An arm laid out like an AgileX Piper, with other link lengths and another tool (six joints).
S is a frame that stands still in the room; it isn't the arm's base.
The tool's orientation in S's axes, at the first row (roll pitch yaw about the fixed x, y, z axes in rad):
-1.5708, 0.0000, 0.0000
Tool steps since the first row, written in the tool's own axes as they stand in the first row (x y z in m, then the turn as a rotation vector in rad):
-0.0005, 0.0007, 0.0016, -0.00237, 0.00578, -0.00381
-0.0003, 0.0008, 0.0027, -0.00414, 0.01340, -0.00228
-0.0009, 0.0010, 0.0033, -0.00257, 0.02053, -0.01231
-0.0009, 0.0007, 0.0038, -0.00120, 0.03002, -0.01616
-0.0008, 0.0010, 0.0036, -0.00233, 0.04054, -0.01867
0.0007, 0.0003, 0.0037, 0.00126, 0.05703, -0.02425
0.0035, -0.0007, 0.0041, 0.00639, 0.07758, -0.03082
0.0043, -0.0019, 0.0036, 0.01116, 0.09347, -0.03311
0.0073, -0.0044, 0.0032, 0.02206, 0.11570, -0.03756
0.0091, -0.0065, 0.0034, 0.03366, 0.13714, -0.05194
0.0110, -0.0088, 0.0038, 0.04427, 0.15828, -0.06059
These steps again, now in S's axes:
-0.0005, 0.0016, -0.0007, -0.00237, -0.00381, -0.00578
-0.0003, 0.0027, -0.0008, -0.00414, -0.00228, -0.01340
-0.0009, 0.0033, -0.0010, -0.00257, -0.01231, -0.02053
-0.0009, 0.0038, -0.0007, -0.00120, -0.01616, -0.03002
-0.0008, 0.0036, -0.0010, -0.00233, -0.01867, -0.04054
0.0007, 0.0037, -0.0003, 0.00126, -0.02425, -0.05703
0.0035, 0.0041, 0.0007, 0.00639, -0.03082, -0.07758
0.0043, 0.0036, 0.0019, 0.01116, -0.03311, -0.09347
0.0073, 0.0032, 0.0044, 0.02206, -0.03756, -0.11570
0.0091, 0.0034, 0.0065, 0.03366, -0.05194, -0.13714
0.0110, 0.0038, 0.0088, 0.04427, -0.06059, -0.15828

